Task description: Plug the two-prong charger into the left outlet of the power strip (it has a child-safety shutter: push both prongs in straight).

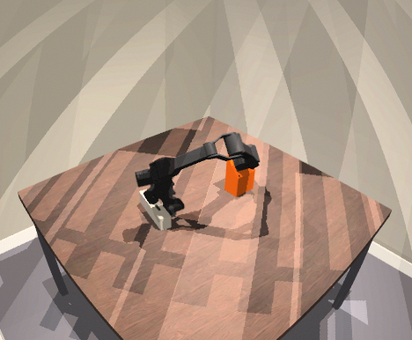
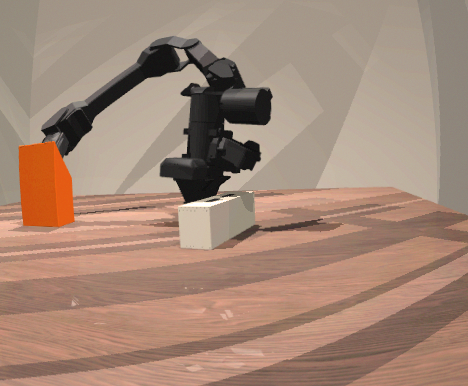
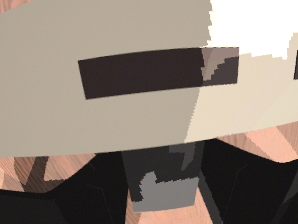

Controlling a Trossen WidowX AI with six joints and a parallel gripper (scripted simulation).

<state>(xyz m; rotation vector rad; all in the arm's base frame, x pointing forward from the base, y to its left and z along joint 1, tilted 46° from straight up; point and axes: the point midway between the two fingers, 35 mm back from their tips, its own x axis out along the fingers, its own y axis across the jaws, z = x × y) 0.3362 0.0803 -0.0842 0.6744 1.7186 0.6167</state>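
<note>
Now: gripper tip 20 mm short of the charger and 10 mm below it.
</note>
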